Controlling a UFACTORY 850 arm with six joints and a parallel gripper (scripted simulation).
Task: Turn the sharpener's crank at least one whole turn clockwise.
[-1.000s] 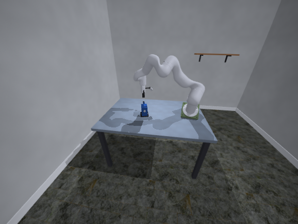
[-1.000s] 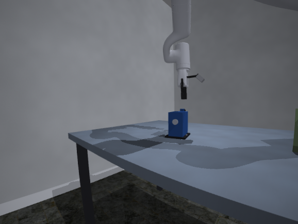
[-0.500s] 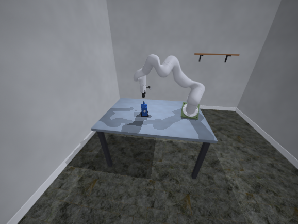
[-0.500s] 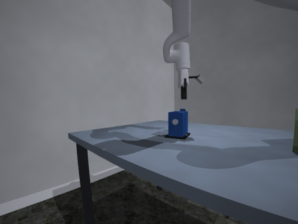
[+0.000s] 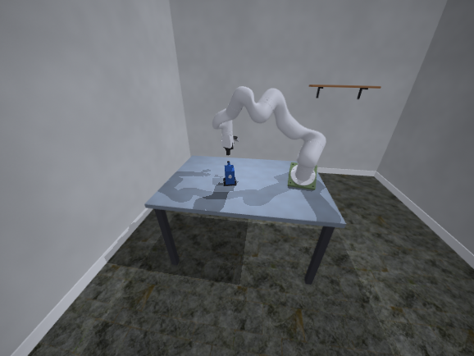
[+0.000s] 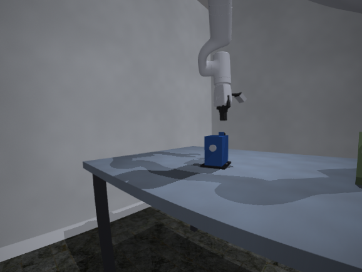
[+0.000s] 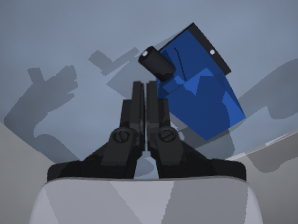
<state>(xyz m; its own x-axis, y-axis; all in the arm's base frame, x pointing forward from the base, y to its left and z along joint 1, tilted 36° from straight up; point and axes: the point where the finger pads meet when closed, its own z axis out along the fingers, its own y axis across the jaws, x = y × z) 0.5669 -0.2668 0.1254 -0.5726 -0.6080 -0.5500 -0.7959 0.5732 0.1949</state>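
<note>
Now: hand 20 mm to the right of the knob and 90 mm above it.
</note>
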